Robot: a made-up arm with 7 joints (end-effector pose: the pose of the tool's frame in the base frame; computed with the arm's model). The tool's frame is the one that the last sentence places.
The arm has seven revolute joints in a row. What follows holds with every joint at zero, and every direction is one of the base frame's.
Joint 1 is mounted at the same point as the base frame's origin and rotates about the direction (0.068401, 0.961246, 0.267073), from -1.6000 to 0.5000 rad.
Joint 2 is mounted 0.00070 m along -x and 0.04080 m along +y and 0.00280 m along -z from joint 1 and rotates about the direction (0.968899, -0.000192, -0.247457), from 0.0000 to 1.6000 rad.
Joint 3 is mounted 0.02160 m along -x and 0.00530 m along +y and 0.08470 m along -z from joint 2 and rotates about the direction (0.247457, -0.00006, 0.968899), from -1.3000 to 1.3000 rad.
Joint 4 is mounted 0.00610 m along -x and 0.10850 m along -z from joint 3 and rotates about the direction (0.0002, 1, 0.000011), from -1.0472 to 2.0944 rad.
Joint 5 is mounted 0.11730 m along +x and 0.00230 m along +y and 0.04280 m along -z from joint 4 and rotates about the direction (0.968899, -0.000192, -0.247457), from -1.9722 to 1.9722 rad.
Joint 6 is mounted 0.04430 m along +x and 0.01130 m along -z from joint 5 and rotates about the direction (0.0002, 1, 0.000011), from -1.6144 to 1.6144 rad.
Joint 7 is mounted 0.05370 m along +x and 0.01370 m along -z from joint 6 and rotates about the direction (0.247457, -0.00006, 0.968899), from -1.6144 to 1.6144 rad.
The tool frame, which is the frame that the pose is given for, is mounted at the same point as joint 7; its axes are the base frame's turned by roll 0.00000, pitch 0.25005 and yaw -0.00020 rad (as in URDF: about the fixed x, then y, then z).
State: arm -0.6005 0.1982 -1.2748 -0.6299 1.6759 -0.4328 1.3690
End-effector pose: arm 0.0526 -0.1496 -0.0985 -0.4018 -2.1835 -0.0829
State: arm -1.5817 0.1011 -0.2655 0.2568 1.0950 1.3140 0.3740
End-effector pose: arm 0.3228 -0.0616 0.1132 0.8406 -0.2623 1.1112
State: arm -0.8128 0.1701 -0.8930 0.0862 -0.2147 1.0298 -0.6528
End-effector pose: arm 0.2393 -0.1256 -0.1934 0.5088 0.9167 -1.4097
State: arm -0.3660 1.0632 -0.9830 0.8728 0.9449 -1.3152 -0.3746
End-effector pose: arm 0.1048 0.2408 -0.2820 1.0497 0.4973 -2.3387
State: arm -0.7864 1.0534 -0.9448 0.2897 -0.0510 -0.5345 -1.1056
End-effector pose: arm 0.2873 0.1075 -0.1729 1.1593 0.3802 -1.8623
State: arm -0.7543 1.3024 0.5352 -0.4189 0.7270 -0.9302 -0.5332
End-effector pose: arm 0.1669 0.1178 0.1344 2.6541 -0.9970 -0.1863
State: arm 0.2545 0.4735 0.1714 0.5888 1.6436 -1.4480 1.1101
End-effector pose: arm -0.0001 0.1717 -0.3242 0.7549 -0.3405 -0.6155
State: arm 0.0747 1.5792 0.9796 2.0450 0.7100 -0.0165 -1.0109
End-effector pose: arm -0.0807 0.4294 -0.0472 -0.0599 1.6871 0.4866
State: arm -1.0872 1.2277 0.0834 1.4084 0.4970 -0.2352 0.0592
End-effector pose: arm 0.2507 0.3830 -0.0225 1.1525 0.3501 0.7265
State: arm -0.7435 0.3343 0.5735 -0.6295 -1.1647 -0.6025 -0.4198
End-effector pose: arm 0.1762 0.1598 0.0511 -0.4628 -1.9476 -0.3865
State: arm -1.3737 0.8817 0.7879 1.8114 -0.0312 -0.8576 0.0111
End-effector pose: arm 0.3250 0.2809 -0.0737 -0.1615 -0.4975 0.7796
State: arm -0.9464 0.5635 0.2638 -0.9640 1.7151 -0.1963 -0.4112
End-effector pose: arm 0.1378 0.0458 0.1025 2.0225 -0.9988 1.1885
